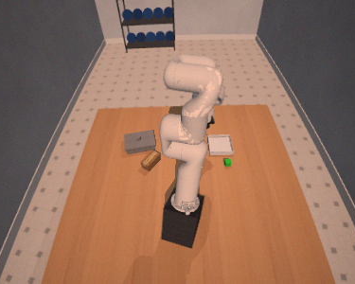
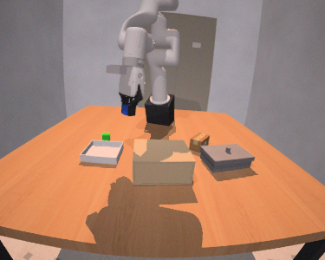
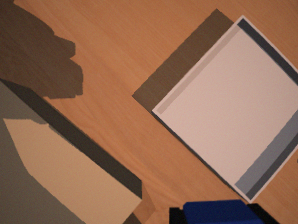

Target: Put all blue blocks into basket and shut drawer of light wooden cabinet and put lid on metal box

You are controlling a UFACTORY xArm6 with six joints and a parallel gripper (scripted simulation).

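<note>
My gripper is now 3 cm past the white basket, 10 cm to the left of it and 18 cm above it. From my hand the other things lie so: green block (17 cm behind, 10 cm to the right, 18 cm below); drawer (10 cm ahead, 11 cm to the left, 15 cm below); light wooden cabinet (11 cm ahead, 10 cm to the left, 15 cm below).
</note>
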